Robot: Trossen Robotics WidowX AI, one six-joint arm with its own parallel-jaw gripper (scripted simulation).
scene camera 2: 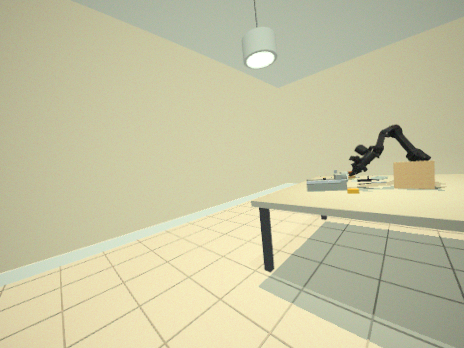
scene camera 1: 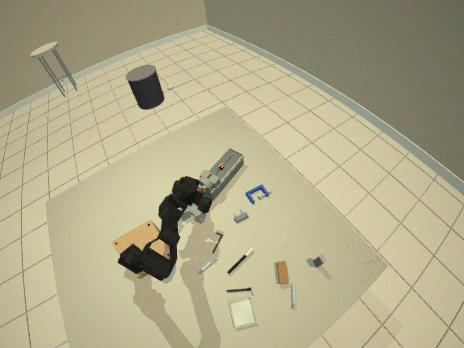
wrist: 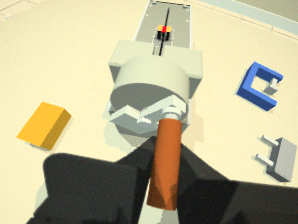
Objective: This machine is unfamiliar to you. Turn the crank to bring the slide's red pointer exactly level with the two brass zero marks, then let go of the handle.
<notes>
In view: the gripper (wrist: 164, 142), an orange block (wrist: 45, 126), a grey clip (wrist: 275, 164) and a grey slide machine (scene camera 1: 215, 179).
The grey slide machine also shows in the wrist view (wrist: 144, 70).
</notes>
